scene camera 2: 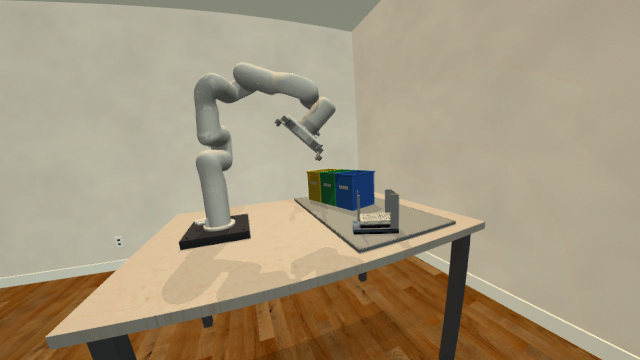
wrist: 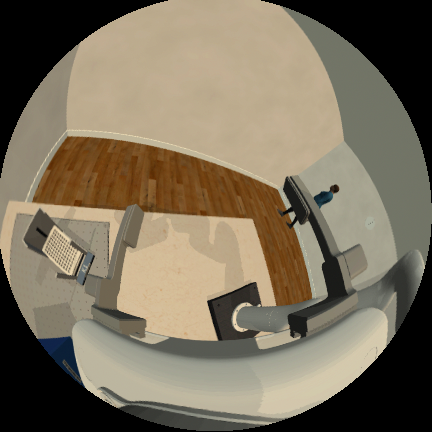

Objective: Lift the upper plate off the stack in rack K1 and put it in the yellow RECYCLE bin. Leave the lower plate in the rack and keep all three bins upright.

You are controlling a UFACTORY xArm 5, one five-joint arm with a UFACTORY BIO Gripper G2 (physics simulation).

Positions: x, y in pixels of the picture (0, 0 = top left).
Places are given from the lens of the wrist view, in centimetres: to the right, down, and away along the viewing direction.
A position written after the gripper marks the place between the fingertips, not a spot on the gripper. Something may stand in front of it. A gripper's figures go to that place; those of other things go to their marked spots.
gripper (wrist: 206, 193): -1, -2, 12
white gridded plate (wrist: 56, 247): -40, 9, 15
